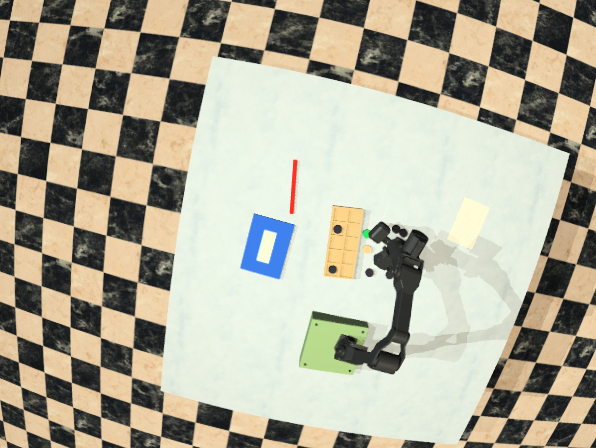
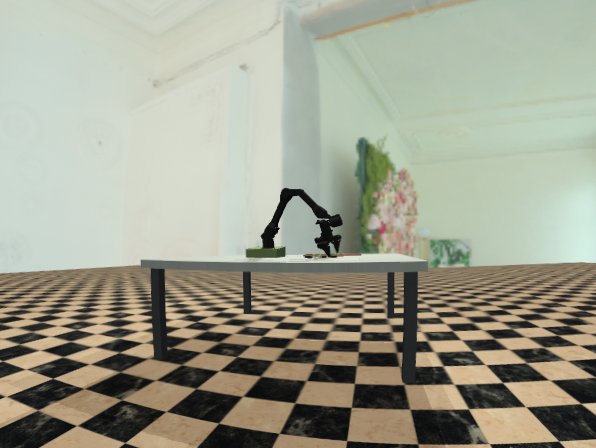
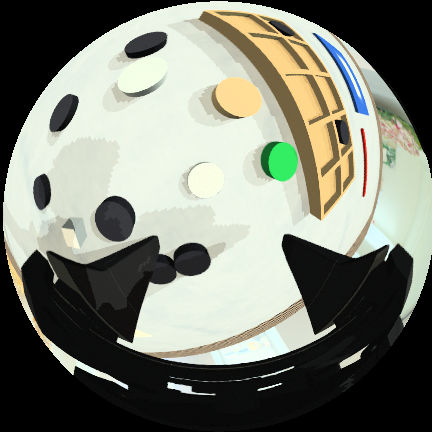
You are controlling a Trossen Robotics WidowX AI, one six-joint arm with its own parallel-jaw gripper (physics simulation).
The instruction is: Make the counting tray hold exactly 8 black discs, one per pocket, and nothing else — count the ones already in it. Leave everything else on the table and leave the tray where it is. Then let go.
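The tan pocketed counting tray (image 1: 350, 270) (image 3: 299, 125) lies flat on the table. Two black discs sit in it in separate pockets: one (image 1: 338, 229) (image 3: 343, 132) toward the far end, one (image 1: 332, 269) (image 3: 281, 27) at the end nearer the arm's base. Several loose black discs lie beside the tray, among them one (image 1: 369, 272) (image 3: 146, 44), one (image 3: 64, 113), one (image 3: 42, 191), one (image 3: 115, 218) and a close pair, whose nearer one (image 3: 192, 259) is by my left fingertip. My gripper (image 1: 397, 237) (image 2: 332, 253) (image 3: 221, 241) is open and empty, pointing down low over the table.
A green disc (image 1: 366, 233) (image 3: 283, 161), a tan disc (image 1: 367, 249) (image 3: 237, 97), a white disc (image 3: 143, 76), a cream disc (image 3: 205, 180) and a small pale block (image 3: 75, 232) lie nearby. A blue piece (image 1: 250, 250), red stick (image 1: 293, 187) and cream card (image 1: 468, 223) lie farther out.
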